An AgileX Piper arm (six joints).
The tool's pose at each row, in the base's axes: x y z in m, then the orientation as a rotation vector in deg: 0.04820 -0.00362 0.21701 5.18 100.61 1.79; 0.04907 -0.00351 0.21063 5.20 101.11 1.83; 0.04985 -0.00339 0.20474 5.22 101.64 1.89; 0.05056 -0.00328 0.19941 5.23 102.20 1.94; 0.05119 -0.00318 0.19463 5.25 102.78 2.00; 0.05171 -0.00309 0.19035 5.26 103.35 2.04; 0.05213 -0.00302 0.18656 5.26 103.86 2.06; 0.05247 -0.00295 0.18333 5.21 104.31 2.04; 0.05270 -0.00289 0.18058 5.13 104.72 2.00; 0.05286 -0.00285 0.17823 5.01 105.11 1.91; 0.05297 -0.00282 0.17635 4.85 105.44 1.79; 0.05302 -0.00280 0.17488 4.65 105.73 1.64; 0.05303 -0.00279 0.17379 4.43 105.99 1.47; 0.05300 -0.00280 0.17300 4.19 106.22 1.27; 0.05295 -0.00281 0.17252 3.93 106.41 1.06; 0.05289 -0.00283 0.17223 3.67 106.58 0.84
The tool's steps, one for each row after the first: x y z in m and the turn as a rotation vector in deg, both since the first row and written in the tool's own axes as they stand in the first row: 0.00610 -0.00031 0.00204 0.00 0.50 0.02; 0.01174 -0.00058 0.00390 -0.01 1.03 0.06; 0.01684 -0.00082 0.00559 -0.02 1.59 0.07; 0.02142 -0.00103 0.00709 -0.03 2.18 0.11; 0.02552 -0.00123 0.00840 -0.03 2.75 0.12; 0.02916 -0.00141 0.00951 -0.02 3.26 0.12; 0.03227 -0.00156 0.01045 -0.02 3.71 0.06; 0.03493 -0.00168 0.01118 -0.02 4.11 -0.03; 0.03720 -0.00181 0.01178 -0.02 4.50 -0.17; 0.03903 -0.00190 0.01224 -0.01 4.82 -0.35; 0.04046 -0.00199 0.01256 -0.01 5.10 -0.57; 0.04153 -0.00206 0.01277 -0.01 5.35 -0.82; 0.04231 -0.00212 0.01289 -0.01 5.57 -1.09; 0.04279 -0.00217 0.01293 0.00 5.75 -1.38; 0.04308 -0.00221 0.01293 0.01 5.91 -1.68
